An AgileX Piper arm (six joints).
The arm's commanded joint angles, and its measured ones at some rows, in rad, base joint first. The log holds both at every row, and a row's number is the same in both.
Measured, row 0:
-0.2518 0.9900 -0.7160 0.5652 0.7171 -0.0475
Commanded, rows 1 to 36:
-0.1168 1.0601 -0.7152 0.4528 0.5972 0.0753
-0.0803 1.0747 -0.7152 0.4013 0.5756 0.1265
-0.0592 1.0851 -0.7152 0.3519 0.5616 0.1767
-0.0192 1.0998 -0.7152 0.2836 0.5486 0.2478
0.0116 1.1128 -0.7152 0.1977 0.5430 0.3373
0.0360 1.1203 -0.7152 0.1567 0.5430 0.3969
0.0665 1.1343 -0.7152 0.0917 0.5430 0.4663
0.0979 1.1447 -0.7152 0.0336 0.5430 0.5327
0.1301 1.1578 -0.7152 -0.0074 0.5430 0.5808
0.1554 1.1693 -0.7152 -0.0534 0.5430 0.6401
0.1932 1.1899 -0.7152 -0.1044 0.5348 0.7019
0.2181 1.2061 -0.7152 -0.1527 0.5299 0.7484
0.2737 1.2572 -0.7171 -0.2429 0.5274 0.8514
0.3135 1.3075 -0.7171 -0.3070 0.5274 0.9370
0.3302 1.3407 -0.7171 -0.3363 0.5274 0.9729
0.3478 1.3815 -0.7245 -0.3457 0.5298 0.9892
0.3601 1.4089 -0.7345 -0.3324 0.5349 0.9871
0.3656 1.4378 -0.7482 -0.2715 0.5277 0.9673
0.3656 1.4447 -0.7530 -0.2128 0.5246 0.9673
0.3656 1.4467 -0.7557 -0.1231 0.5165 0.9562
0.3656 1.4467 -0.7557 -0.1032 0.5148 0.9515
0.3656 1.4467 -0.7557 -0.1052 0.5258 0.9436
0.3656 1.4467 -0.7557 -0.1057 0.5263 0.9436
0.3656 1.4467 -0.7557 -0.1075 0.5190 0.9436
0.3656 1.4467 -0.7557 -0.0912 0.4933 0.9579
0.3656 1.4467 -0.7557 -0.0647 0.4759 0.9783
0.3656 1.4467 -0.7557 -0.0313 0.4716 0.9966
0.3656 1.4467 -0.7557 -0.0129 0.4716 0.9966
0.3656 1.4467 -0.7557 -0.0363 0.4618 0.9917
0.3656 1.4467 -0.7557 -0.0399 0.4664 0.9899
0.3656 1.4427 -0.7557 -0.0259 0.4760 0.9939
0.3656 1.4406 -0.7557 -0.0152 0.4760 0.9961
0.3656 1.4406 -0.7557 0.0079 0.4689 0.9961
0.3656 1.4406 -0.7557 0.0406 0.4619 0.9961
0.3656 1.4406 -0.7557 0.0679 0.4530 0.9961
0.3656 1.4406 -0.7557 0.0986 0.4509 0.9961
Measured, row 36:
0.3635 1.4447 -0.7451 0.0109 0.4756 0.9924
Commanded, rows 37 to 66:
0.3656 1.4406 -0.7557 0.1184 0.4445 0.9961
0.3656 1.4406 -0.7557 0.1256 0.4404 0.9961
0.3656 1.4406 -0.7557 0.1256 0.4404 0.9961
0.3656 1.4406 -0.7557 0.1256 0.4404 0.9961
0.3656 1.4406 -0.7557 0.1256 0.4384 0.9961
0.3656 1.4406 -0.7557 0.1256 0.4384 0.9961
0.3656 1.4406 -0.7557 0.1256 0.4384 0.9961
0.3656 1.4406 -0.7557 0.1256 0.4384 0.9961
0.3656 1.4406 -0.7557 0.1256 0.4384 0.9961
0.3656 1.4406 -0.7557 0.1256 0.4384 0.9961
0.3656 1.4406 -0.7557 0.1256 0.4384 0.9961
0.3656 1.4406 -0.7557 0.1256 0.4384 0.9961
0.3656 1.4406 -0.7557 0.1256 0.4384 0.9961
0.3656 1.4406 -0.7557 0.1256 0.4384 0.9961
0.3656 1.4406 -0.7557 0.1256 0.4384 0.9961
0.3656 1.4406 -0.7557 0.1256 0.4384 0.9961
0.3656 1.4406 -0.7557 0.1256 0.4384 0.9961
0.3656 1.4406 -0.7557 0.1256 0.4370 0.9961
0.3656 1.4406 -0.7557 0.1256 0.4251 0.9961
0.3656 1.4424 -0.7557 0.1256 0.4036 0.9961
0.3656 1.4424 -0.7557 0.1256 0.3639 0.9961
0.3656 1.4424 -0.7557 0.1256 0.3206 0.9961
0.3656 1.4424 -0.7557 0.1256 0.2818 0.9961
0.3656 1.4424 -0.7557 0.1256 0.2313 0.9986
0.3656 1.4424 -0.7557 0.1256 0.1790 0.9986
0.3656 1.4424 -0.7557 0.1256 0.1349 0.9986
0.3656 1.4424 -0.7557 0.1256 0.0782 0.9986
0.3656 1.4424 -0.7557 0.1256 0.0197 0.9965
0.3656 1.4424 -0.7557 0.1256 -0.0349 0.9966
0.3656 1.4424 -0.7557 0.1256 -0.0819 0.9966
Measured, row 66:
0.3635 1.4447 -0.7451 0.1301 0.1181 1.0003
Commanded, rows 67 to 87:
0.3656 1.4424 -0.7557 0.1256 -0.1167 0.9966
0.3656 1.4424 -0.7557 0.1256 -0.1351 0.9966
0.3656 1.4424 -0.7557 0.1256 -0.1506 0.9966
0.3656 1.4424 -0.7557 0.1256 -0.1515 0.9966
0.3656 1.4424 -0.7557 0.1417 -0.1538 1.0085
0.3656 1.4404 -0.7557 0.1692 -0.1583 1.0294
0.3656 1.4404 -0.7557 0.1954 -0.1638 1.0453
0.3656 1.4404 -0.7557 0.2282 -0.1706 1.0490
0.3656 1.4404 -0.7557 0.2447 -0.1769 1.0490
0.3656 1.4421 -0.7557 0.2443 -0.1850 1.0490
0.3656 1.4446 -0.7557 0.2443 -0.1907 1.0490
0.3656 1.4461 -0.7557 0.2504 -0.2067 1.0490
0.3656 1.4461 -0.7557 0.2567 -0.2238 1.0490
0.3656 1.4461 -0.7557 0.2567 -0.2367 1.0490
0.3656 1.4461 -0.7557 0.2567 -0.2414 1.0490
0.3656 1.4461 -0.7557 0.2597 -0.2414 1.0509
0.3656 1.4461 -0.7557 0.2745 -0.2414 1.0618
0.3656 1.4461 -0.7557 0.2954 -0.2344 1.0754
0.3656 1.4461 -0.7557 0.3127 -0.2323 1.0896
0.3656 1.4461 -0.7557 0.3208 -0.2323 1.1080
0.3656 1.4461 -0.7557 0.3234 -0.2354 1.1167
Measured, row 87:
0.3635 1.4447 -0.7492 0.2913 -0.2205 1.0763
